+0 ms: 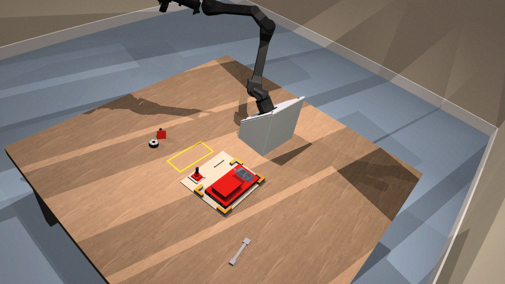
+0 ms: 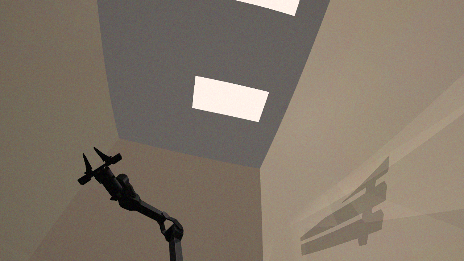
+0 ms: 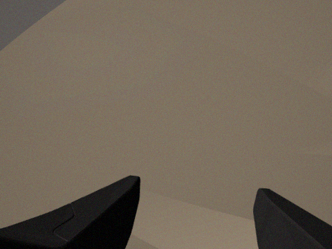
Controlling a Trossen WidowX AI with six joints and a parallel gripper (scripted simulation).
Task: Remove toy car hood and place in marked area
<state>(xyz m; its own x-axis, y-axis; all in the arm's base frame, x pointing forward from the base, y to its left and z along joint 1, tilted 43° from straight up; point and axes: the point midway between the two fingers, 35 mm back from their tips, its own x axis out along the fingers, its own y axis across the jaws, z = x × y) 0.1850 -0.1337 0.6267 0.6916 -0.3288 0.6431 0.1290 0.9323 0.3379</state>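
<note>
The red hood lies 630 mm to the left of my gripper tip, 530 mm below it and 160 mm ahead of it. The rest, counted from my gripper tip: wheel (560 mm below, 250 mm to the left, 190 mm ahead); grey bar (840 mm to the left, 570 mm below, 320 mm ahead); red-and-black post (530 mm below, 510 mm to the left, 190 mm ahead).
</note>
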